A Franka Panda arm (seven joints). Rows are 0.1 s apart.
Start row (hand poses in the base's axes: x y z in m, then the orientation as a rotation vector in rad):
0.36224 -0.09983 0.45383 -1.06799 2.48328 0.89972
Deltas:
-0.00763 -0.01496 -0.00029 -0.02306 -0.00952 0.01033
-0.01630 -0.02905 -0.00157 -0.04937 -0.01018 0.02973
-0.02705 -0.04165 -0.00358 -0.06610 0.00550 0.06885
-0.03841 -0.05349 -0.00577 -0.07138 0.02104 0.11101
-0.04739 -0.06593 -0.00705 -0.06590 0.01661 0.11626
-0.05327 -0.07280 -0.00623 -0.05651 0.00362 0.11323
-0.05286 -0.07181 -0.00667 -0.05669 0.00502 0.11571
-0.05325 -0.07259 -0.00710 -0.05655 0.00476 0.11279
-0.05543 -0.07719 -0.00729 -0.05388 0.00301 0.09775
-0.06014 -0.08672 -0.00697 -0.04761 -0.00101 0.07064
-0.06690 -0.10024 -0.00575 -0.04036 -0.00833 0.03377
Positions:
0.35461 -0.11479 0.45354 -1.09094 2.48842 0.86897
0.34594 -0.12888 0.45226 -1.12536 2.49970 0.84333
0.33519 -0.14148 0.45025 -1.18058 2.51064 0.84619
0.32383 -0.15332 0.44806 -1.23669 2.51154 0.86309
0.31485 -0.16576 0.44678 -1.24266 2.50207 0.86767
0.30897 -0.17263 0.44760 -1.23747 2.48602 0.86814
0.30938 -0.17164 0.44716 -1.24065 2.48634 0.86965
0.30899 -0.17242 0.44673 -1.23672 2.48716 0.86884
0.30681 -0.17702 0.44654 -1.21590 2.48959 0.86662
0.30210 -0.18655 0.44686 -1.17810 2.49190 0.86358
0.29534 -0.20007 0.44808 -1.12759 2.49368 0.85637

